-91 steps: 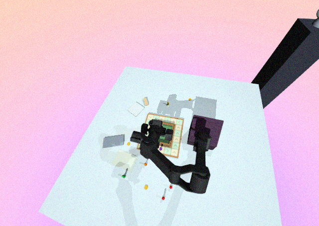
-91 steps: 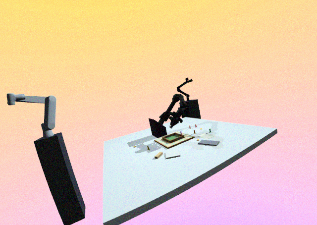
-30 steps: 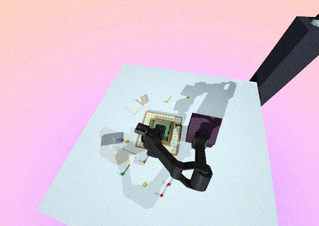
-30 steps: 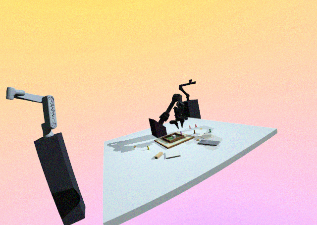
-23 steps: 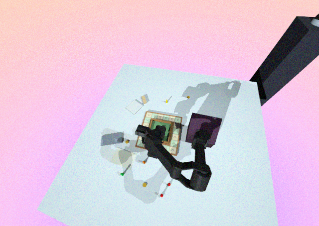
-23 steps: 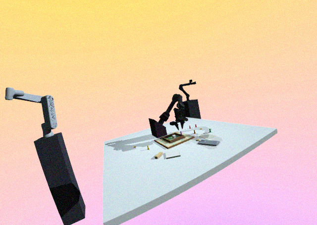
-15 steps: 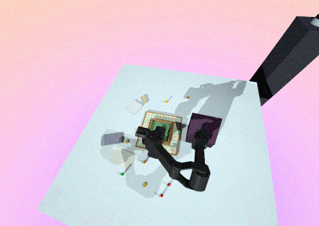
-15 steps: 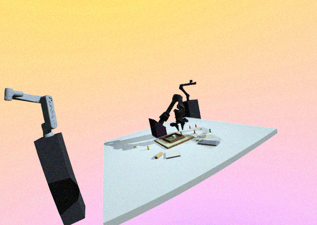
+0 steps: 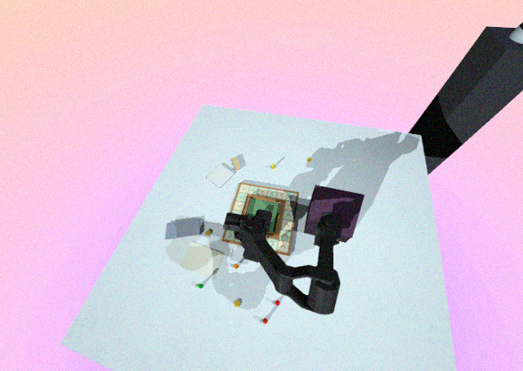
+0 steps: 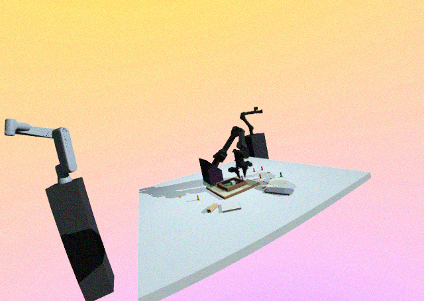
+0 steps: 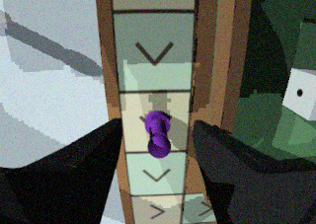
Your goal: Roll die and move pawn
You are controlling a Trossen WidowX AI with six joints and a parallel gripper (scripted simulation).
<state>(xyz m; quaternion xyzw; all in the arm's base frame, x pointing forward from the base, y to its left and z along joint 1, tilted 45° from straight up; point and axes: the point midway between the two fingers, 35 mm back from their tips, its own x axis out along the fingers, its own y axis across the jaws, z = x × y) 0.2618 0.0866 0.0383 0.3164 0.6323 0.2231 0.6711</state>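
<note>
Now: gripper tip right at the purple pawn. Round my gripper tip: white die: 10 mm ahead, 100 mm to the right; green dice tray: 10 mm ahead, 110 mm to the right, 20 mm below; orange pawn: 70 mm ahead, 110 mm to the left, 10 mm below.
</note>
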